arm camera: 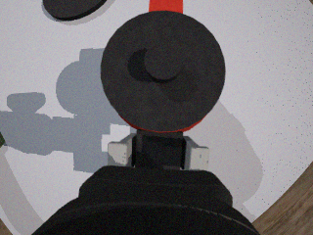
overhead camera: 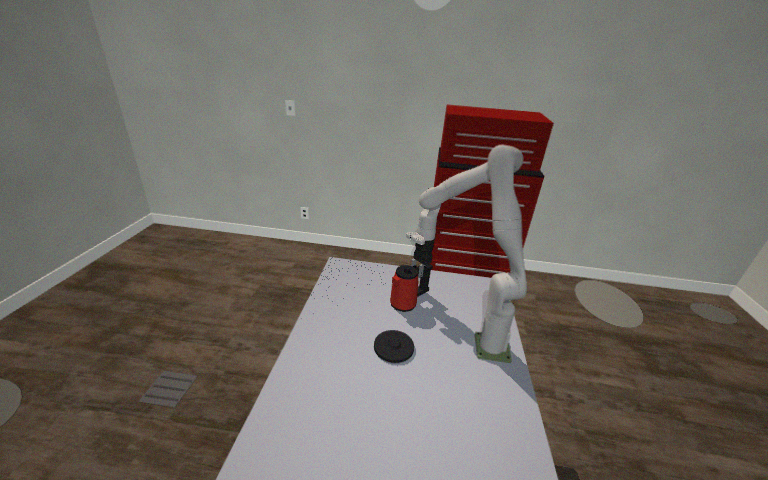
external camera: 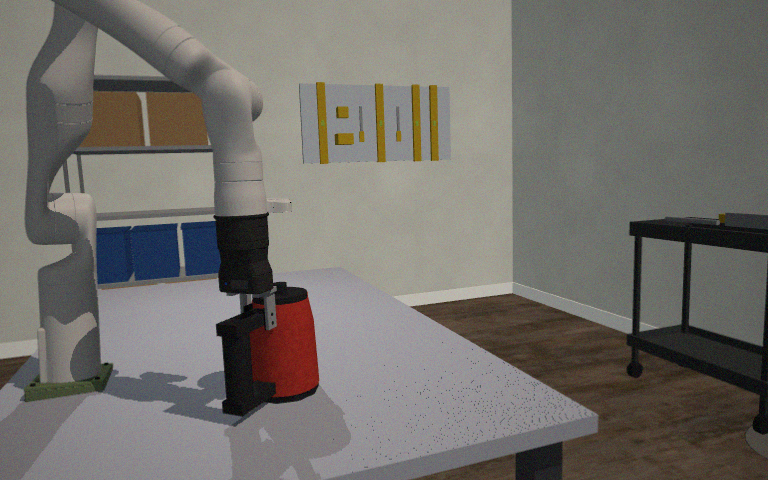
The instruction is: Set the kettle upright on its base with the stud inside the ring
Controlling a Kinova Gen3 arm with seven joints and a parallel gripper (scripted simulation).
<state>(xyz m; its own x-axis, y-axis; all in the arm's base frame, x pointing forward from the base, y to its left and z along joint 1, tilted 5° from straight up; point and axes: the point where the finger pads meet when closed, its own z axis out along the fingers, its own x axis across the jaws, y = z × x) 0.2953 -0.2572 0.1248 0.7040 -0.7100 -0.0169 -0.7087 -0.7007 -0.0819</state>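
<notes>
Now: the red kettle 50 mm below my hand, 20 mm to the left of it and 20 mm ahead of it. The rest, counted from my hand: round black base 310 mm to the left, 130 mm below, 70 mm ahead.
</notes>
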